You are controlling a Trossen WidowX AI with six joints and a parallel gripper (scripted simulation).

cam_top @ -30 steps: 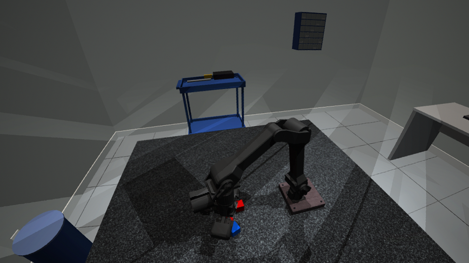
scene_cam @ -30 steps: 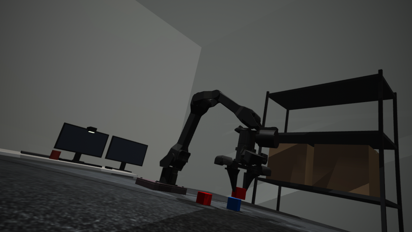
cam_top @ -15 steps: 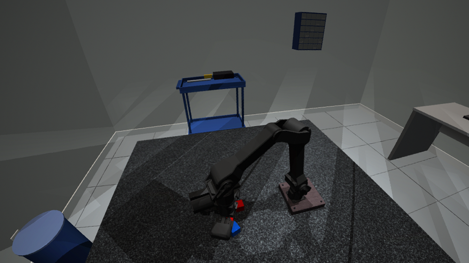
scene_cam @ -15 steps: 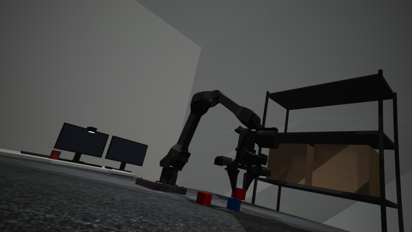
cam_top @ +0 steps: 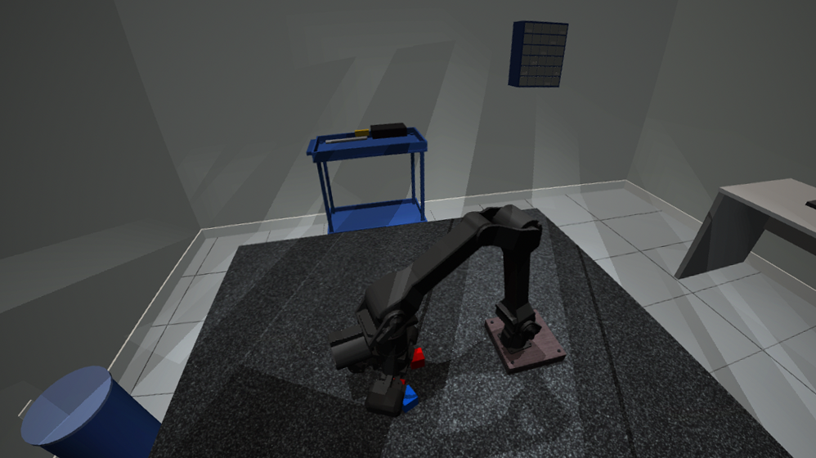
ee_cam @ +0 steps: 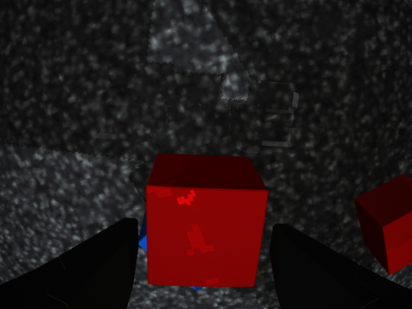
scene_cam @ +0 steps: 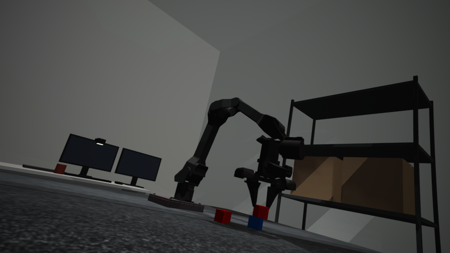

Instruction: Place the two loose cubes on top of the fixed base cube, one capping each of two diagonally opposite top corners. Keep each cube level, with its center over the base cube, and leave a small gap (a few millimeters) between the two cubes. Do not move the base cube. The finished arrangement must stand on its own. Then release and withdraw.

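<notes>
Now: the blue base cube 20 mm behind my gripper tip, 10 mm to the left of it and 40 mm below it.
</notes>
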